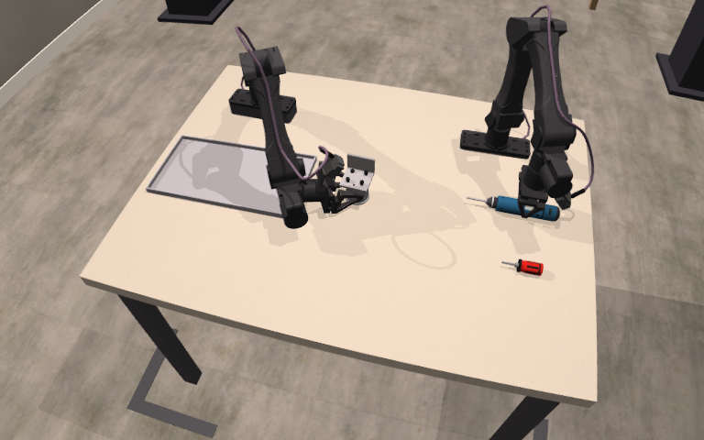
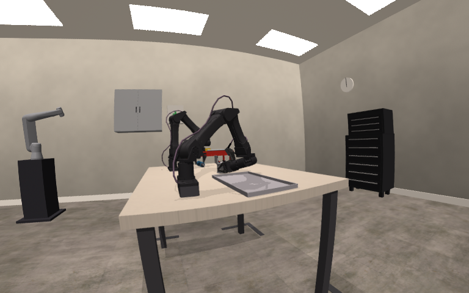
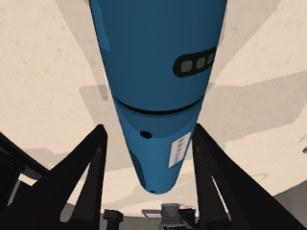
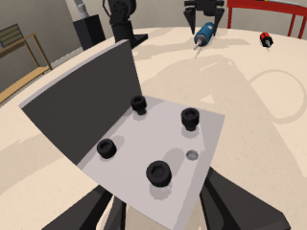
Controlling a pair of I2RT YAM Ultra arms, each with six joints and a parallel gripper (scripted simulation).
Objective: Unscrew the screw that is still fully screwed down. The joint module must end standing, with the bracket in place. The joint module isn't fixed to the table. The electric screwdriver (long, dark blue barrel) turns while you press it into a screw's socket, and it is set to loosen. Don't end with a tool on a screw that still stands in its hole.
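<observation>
The grey L-shaped bracket lies 5 cm above my right hand. Also, from my right hand: shallow grey tray 35 cm to the right, 2 cm below; small red-handled screwdriver 43 cm to the left, 14 cm ahead, 1 cm below.
</observation>
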